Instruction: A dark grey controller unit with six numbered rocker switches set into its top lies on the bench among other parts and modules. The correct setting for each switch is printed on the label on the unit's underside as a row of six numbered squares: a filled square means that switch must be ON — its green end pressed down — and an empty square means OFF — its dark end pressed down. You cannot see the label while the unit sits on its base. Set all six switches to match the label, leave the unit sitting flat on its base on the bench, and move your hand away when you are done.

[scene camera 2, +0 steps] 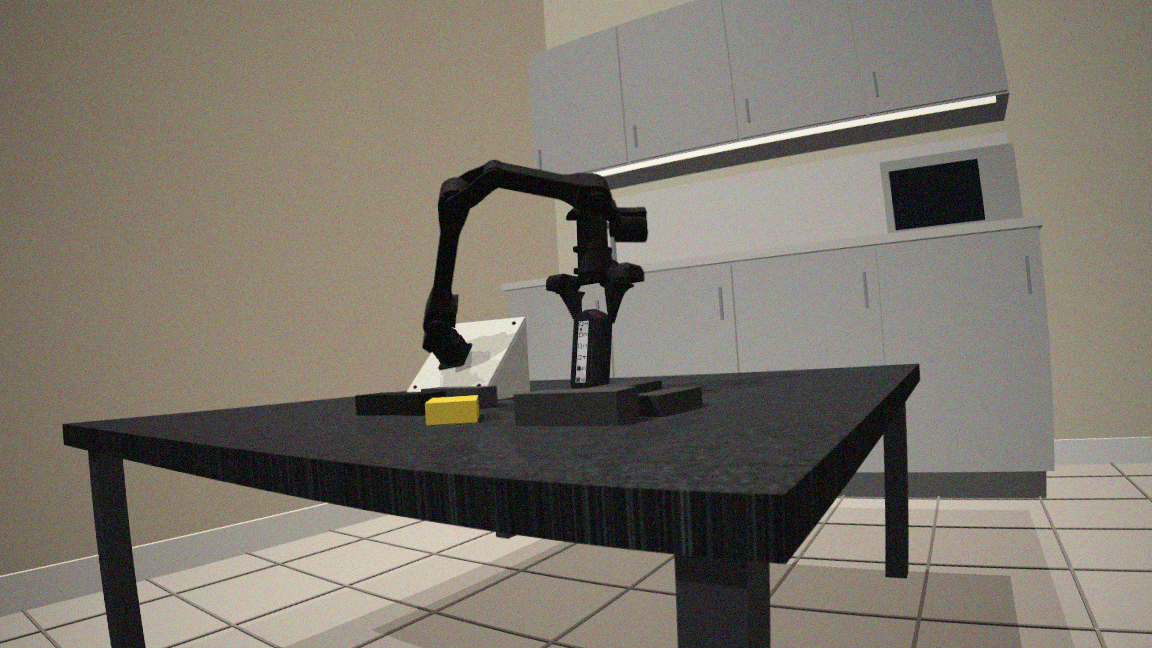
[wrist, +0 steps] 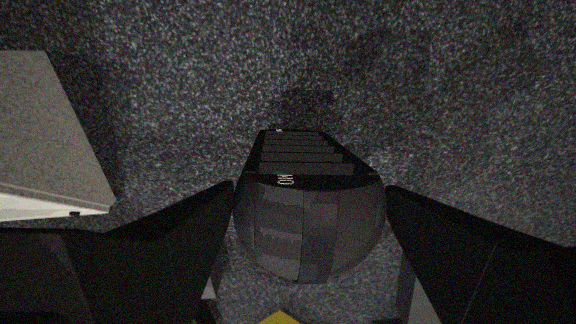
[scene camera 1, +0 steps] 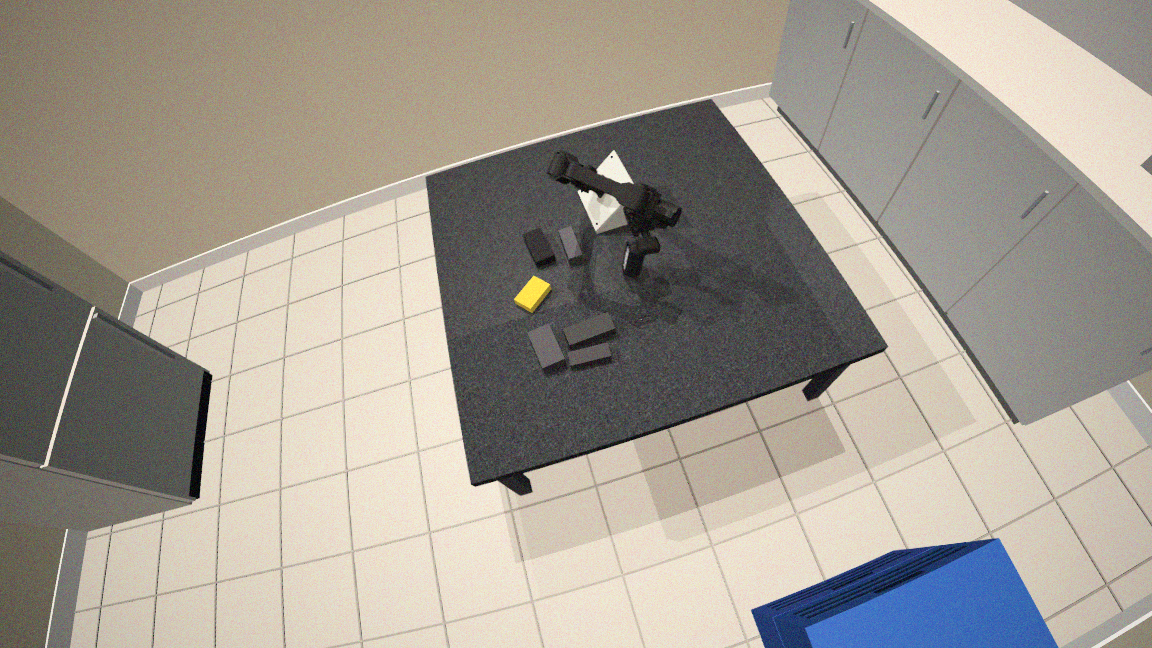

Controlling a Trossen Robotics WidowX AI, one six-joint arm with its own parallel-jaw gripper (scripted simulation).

Path:
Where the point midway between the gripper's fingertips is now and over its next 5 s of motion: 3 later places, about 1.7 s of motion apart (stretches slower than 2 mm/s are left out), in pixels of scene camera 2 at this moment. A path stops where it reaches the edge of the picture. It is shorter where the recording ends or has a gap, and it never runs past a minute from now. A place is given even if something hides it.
The gripper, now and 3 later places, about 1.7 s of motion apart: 595, 325; 608, 331; 618, 342; 626, 359

